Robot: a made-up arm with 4 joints.
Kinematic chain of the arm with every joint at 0, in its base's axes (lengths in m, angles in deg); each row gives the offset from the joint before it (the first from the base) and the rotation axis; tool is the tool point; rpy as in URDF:
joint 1: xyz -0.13 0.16 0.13 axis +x
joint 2: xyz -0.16 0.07 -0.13 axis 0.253 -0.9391 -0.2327
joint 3: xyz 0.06 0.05 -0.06 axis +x
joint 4: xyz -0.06 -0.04 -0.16 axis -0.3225 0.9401 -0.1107
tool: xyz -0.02 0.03 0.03 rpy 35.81 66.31 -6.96
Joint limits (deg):
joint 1: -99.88..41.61
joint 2: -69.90..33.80
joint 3: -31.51..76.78
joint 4: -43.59..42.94
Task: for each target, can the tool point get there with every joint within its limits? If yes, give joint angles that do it. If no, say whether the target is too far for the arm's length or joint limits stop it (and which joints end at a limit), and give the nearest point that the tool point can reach.
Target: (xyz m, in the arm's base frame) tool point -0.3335 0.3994 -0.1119
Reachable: yes | joints 23.37 -11.51 8.58 25.95
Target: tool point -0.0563 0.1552 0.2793
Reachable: no: joint limits stop it (at a limit: joint 1, joint 2, joint 3, joint 4) | nearest point -0.1968 -0.1235 0.1119 | short by 0.354 m
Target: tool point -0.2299 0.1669 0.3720
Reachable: no: joint limits stop it (at a limit: joint 1, joint 2, joint 3, joint 4) | nearest point -0.4366 0.0124 0.1937 | short by 0.314 m
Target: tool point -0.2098 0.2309 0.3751
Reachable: no: joint limits stop it (at a limit: joint 1, joint 2, joint 3, joint 4) | nearest point -0.2214 0.4653 0.1688 | short by 0.312 m
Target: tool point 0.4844 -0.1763 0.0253
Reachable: no: too far | nearest point -0.1785 -0.1392 0.0227 | short by 0.664 m
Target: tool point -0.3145 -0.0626 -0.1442
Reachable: yes | joints -72.83 -6.82 40.66 30.29
